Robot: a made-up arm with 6 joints. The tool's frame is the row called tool. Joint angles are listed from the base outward. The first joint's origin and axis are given. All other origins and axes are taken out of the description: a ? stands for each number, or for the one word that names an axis. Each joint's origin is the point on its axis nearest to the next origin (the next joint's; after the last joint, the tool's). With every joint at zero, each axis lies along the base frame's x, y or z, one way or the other. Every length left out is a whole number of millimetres.
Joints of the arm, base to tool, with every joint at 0 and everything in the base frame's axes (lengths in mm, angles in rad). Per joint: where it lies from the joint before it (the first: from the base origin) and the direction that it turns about. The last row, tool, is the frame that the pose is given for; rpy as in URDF.
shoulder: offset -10 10 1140 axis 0 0 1
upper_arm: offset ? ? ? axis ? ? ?
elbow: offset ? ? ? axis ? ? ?
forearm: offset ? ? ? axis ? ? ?
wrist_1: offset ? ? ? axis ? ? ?
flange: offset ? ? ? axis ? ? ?
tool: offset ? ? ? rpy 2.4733 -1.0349 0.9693
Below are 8 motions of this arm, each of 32 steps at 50 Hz.
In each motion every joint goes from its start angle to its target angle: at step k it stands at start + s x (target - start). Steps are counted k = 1, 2, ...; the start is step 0. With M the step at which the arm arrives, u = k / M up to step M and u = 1 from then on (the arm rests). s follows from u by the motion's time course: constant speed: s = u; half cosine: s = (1 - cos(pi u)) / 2; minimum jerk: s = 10 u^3 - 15 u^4 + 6 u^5.
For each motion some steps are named. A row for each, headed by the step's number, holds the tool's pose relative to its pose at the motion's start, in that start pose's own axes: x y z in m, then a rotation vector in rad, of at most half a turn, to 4 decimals.
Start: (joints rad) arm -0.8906 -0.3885 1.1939 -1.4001 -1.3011 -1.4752
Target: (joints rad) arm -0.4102 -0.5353 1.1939 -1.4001 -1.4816 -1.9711
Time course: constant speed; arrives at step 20
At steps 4, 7, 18, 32:
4: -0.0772 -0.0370 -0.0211 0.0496 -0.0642 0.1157
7: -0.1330 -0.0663 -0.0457 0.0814 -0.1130 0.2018
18: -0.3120 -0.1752 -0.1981 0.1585 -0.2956 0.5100
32: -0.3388 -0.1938 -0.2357 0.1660 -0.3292 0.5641

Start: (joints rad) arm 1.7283 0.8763 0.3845 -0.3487 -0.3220 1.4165
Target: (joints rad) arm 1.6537 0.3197 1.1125 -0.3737 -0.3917 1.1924
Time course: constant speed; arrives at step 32
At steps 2, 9, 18, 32:
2: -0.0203 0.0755 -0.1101 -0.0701 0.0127 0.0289
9: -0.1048 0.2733 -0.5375 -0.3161 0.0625 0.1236
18: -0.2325 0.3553 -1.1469 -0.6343 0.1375 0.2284
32: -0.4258 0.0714 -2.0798 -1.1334 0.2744 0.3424

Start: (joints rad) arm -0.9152 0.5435 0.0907 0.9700 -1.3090 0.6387
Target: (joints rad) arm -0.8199 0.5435 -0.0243 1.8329 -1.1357 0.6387
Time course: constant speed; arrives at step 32
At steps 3, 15, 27, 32:
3: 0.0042 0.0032 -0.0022 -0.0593 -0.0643 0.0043
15: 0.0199 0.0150 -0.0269 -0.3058 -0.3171 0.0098
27: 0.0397 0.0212 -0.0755 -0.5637 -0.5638 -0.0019
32: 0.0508 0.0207 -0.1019 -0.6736 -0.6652 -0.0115

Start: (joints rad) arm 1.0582 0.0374 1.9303 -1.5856 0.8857 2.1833
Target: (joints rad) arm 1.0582 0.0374 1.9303 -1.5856 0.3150 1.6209
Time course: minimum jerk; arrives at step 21
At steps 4, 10, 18, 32:
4: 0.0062 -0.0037 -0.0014 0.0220 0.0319 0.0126
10: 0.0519 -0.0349 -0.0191 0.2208 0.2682 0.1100
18: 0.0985 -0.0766 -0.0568 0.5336 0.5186 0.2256
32: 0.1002 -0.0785 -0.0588 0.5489 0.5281 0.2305

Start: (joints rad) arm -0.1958 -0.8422 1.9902 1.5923 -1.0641 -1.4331
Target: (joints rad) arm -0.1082 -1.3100 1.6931 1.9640 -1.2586 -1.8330
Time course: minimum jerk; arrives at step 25
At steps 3, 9, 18, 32:
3: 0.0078 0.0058 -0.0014 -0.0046 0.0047 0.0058
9: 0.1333 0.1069 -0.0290 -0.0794 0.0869 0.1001
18: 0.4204 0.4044 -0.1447 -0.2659 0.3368 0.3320
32: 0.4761 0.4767 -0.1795 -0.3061 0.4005 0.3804

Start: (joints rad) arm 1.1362 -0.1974 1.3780 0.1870 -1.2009 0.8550
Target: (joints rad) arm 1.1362 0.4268 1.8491 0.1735 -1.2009 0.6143
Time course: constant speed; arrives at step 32
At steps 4, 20, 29, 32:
4: 0.0341 0.0053 0.0789 0.0260 0.0053 0.0202
20: 0.1542 -0.0224 0.4013 0.1292 0.0212 0.1036
29: 0.2080 -0.0720 0.5814 0.1866 0.0264 0.1522
32: 0.2235 -0.0937 0.6403 0.2056 0.0276 0.1687

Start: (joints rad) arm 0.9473 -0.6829 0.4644 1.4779 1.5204 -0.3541
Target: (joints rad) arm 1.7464 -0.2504 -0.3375 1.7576 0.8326 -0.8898
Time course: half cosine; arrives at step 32
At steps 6, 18, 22, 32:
6: -0.0235 -0.1261 0.0587 0.0206 0.0206 0.1576
18: 0.3070 -0.7461 0.5643 0.3085 0.3174 0.9683
22: 0.5894 -0.8552 0.7197 0.4804 0.4644 1.1624
32: 1.0056 -0.9048 0.8271 0.7379 0.6500 1.3133

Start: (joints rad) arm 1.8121 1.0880 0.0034 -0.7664 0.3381 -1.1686
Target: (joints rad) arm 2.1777 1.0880 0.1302 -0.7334 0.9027 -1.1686
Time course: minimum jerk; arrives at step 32
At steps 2, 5, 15, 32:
2: -0.0012 -0.0008 0.0003 0.0011 0.0001 -0.0010
5: -0.0162 -0.0104 0.0044 0.0146 0.0009 -0.0139
15: -0.2585 -0.1497 0.0394 0.2317 0.0089 -0.1862
32: -0.6273 -0.3116 0.0030 0.5619 0.0101 -0.3551

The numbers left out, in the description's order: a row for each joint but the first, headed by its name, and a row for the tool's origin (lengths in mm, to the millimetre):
upper_arm: xyz 180 -10 0, axis 0 1 0
elbow: xyz -30 0 780, axis 0 -1 0
forearm: xyz 1270 0 180, axis -1 0 0
wrist_1: xyz 0 50 20, axis 0 -1 0
flange: xyz 250 0 0, axis -1 0 0
tool: xyz 0 20 10

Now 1 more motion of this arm.
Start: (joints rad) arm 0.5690 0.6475 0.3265 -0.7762 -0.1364 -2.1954
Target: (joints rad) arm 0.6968 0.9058 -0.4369 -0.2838 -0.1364 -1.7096
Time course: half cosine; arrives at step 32
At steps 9, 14, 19, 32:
9: 0.2241 0.1973 -0.0616 -0.1811 0.0850 -0.1670
14: 0.4759 0.4123 -0.2027 -0.4279 0.1609 -0.3510
19: 0.7204 0.6075 -0.4336 -0.7326 0.2100 -0.5269
32: 0.9909 0.7872 -0.8775 -1.2250 0.2135 -0.7145

